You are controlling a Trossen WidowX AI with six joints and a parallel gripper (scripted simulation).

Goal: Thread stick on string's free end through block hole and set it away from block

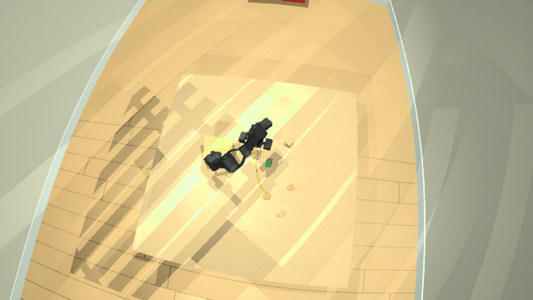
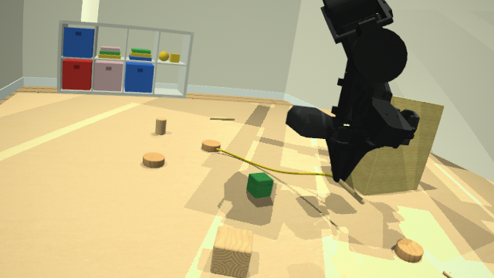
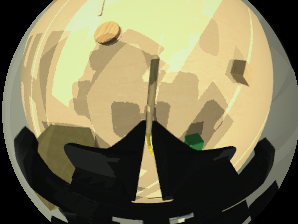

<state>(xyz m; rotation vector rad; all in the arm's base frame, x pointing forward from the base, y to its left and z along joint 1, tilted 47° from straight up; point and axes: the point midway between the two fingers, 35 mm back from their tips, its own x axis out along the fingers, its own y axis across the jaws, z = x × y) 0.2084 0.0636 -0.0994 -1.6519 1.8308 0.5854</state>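
Now: gripper tip 8 cm to the left of the green cube, 8 cm short of it and 4 cm above it. Also, from my gripper tip: wooden block: 19 cm ahead, 7 cm to the left, 4 cm below; peg: 37 cm to the right, 20 cm ahead, 4 cm below; round wooden button: 27 cm to the right, 11 cm ahead, 5 cm below.
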